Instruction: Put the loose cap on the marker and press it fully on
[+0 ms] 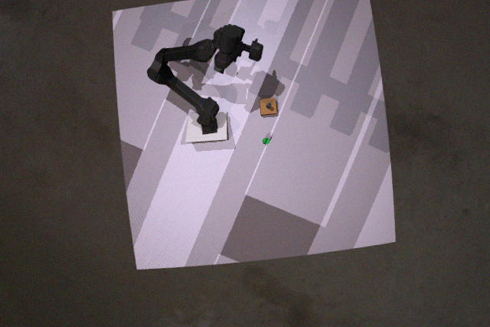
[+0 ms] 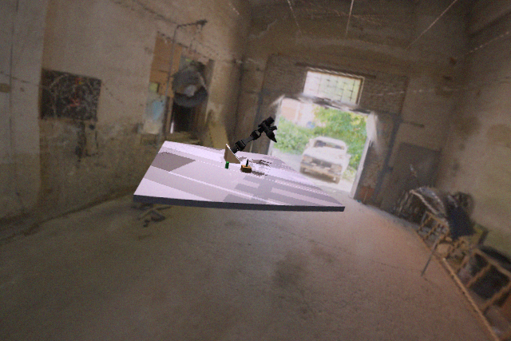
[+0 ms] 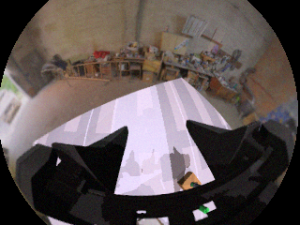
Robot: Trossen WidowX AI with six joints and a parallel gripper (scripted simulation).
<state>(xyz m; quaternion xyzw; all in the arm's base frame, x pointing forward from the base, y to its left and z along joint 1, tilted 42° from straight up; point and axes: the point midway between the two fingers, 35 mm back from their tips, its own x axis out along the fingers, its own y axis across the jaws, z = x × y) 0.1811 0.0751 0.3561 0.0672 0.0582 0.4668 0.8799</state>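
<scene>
The green marker cap is 410 mm to the right of my gripper tip, 240 mm below it and 30 mm ahead of it. Round my gripper tip: holder block (250 mm to the right, 250 mm below, 60 mm ahead).
</scene>
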